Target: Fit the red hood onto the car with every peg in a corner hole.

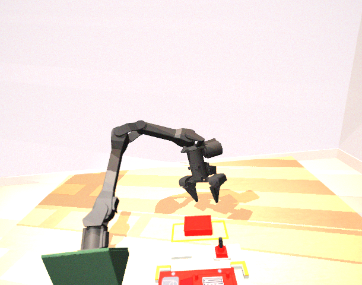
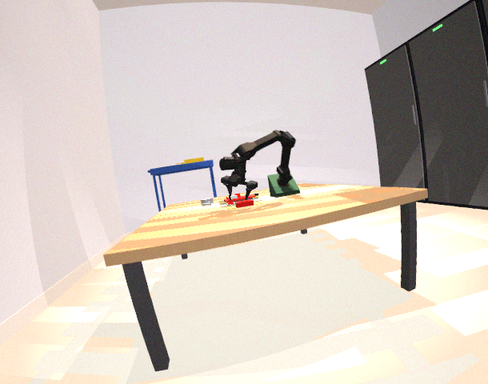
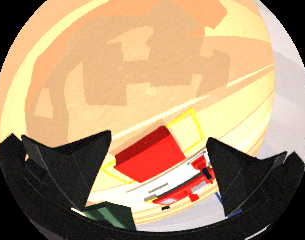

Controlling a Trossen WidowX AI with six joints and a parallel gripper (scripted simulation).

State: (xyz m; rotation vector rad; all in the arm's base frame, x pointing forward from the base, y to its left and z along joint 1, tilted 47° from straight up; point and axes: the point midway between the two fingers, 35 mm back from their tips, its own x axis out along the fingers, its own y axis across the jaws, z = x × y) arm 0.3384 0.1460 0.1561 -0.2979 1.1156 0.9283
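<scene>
The red hood lies 70 mm to the right of my gripper tip, 40 mm below it and 40 mm behind it.
</scene>
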